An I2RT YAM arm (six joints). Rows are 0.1 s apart.
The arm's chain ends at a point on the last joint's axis. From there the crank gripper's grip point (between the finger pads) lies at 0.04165 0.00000 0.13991 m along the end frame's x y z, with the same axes.
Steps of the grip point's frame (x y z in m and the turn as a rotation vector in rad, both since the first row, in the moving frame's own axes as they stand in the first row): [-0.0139, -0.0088, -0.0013, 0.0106, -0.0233, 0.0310]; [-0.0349, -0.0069, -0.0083, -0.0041, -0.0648, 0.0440]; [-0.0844, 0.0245, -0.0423, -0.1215, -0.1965, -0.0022]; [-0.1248, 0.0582, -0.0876, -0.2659, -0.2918, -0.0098]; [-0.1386, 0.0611, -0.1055, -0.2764, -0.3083, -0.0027]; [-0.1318, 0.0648, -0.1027, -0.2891, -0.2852, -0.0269]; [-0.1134, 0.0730, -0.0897, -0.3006, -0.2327, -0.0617]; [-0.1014, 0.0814, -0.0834, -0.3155, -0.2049, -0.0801]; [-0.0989, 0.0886, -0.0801, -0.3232, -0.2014, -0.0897]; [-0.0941, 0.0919, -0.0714, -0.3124, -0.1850, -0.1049]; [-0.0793, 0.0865, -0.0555, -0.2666, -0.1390, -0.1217]
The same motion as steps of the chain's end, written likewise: [-0.0106, -0.0086, -0.0022, 0.0106, -0.0233, 0.0310]; [-0.0257, -0.0091, -0.0107, -0.0041, -0.0648, 0.0440]; [-0.0564, 0.0072, -0.0467, -0.1215, -0.1965, -0.0022]; [-0.0835, 0.0206, -0.0887, -0.2659, -0.2918, -0.0098]; [-0.0948, 0.0218, -0.1062, -0.2764, -0.3083, -0.0027]; [-0.0918, 0.0243, -0.1030, -0.2891, -0.2852, -0.0269]; [-0.0817, 0.0321, -0.0896, -0.3006, -0.2327, -0.0617]; [-0.0742, 0.0391, -0.0825, -0.3155, -0.2049, -0.0801]; [-0.0724, 0.0456, -0.0789, -0.3232, -0.2014, -0.0897]; [-0.0702, 0.0510, -0.0705, -0.3124, -0.1850, -0.1049]; [-0.0617, 0.0529, -0.0556, -0.2666, -0.1390, -0.1217]
